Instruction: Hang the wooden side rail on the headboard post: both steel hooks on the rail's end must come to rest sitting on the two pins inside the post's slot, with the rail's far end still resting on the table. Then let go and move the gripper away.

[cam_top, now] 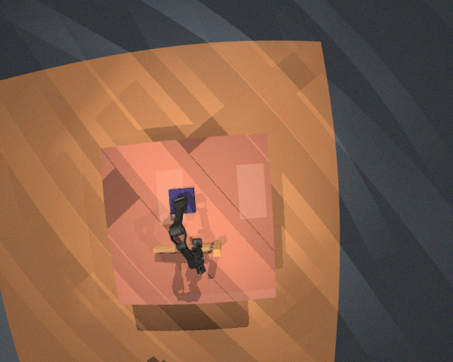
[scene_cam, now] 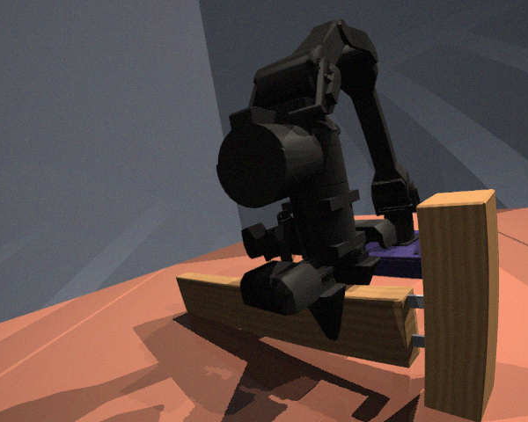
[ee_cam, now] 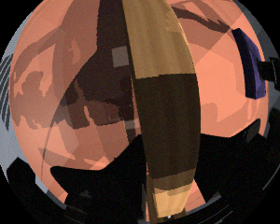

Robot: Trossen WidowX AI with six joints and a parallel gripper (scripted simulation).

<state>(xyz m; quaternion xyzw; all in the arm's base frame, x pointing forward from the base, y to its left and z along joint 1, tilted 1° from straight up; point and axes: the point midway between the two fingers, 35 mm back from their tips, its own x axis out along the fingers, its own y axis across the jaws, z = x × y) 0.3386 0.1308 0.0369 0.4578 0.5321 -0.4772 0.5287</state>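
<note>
My gripper tip is 130 mm to the right of the headboard post, 40 mm below it and 10 mm past it.
</note>
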